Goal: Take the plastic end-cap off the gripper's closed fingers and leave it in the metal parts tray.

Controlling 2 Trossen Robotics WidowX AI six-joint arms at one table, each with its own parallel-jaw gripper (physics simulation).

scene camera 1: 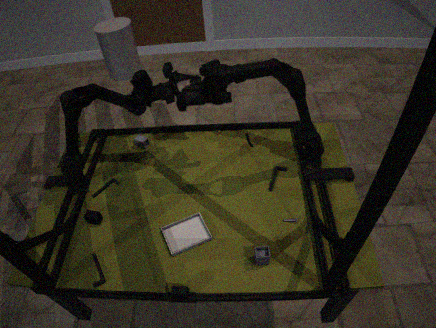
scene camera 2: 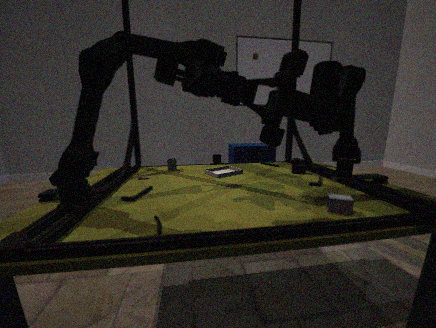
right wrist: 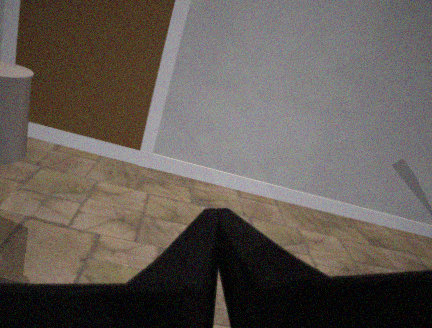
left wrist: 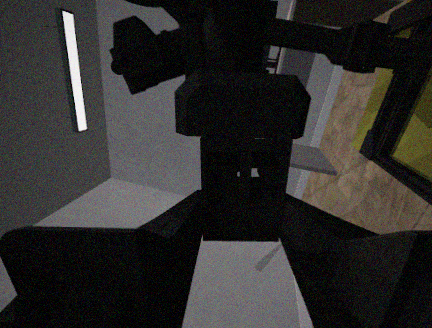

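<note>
The black box-shaped end-cap is between the fingers of my left gripper, high above the back edge of the table. It has small openings in its side. My right gripper is shut and empty; its bare fingertips touch, and no cap shows on them in the right wrist view. Dark parts of the right arm stand close beside the cap in the left wrist and scene views, and the exact gap is hard to judge. The shallow pale metal parts tray lies on the yellow-green mat.
A light block, a black block, a small hollow grey box, a metal pin and several black bent tools lie on the table. Dark frame bars edge the table. Both arms overlap above the back edge.
</note>
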